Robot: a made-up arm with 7 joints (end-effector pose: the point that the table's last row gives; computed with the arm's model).
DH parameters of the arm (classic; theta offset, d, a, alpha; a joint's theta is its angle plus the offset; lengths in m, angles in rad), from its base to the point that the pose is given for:
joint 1: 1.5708 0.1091 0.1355 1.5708
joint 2: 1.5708 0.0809 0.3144 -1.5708
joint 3: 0 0.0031 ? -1.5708
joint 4: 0 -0.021 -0.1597 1.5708
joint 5: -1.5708 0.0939 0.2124 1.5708
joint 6: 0 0.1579 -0.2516 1.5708
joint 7: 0 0.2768 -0.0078 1.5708
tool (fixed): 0 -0.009 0 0
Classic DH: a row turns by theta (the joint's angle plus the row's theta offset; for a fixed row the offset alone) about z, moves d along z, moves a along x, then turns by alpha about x.
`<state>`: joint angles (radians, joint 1 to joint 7).
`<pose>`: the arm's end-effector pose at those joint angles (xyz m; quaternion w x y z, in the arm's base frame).
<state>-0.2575 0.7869 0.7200 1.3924 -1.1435 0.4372 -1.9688</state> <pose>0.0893 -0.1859 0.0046 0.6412 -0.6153 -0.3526 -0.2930</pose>
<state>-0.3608 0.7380 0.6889 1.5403 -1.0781 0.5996 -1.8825</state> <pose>0.0345 -0.2986 -0.0144 0.5478 -0.7437 -0.2383 -0.3000</pose>
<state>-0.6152 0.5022 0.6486 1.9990 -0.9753 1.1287 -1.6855</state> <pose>-0.3133 -0.5467 0.2437 0.0826 -0.9665 0.0883 -0.2263</pose>
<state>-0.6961 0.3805 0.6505 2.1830 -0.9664 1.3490 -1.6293</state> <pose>-0.4448 -0.5123 0.4842 0.1472 0.9608 -0.1809 0.1499</pose>
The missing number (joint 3, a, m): 0.1419
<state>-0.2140 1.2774 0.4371 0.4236 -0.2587 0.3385 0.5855</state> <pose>0.2344 0.0270 0.2246 0.8004 0.5059 0.2403 -0.2138</pose>
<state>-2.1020 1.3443 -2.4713 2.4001 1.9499 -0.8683 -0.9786</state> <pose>0.1473 -0.2481 -0.0117 0.0456 0.0295 0.7513 -0.6577</pose>
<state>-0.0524 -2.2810 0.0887 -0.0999 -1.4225 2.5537 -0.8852</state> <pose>0.0729 -0.0325 0.3992 0.6355 0.6571 0.3314 0.2334</pose>
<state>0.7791 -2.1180 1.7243 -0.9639 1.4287 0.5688 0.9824</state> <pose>-0.5057 0.0953 -0.2923 0.3444 -0.0339 0.0144 0.9381</pose>
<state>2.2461 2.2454 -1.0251 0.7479 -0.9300 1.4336 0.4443</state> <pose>-0.1355 -0.3913 -0.0699 0.1783 -0.5709 0.2607 0.7578</pose>
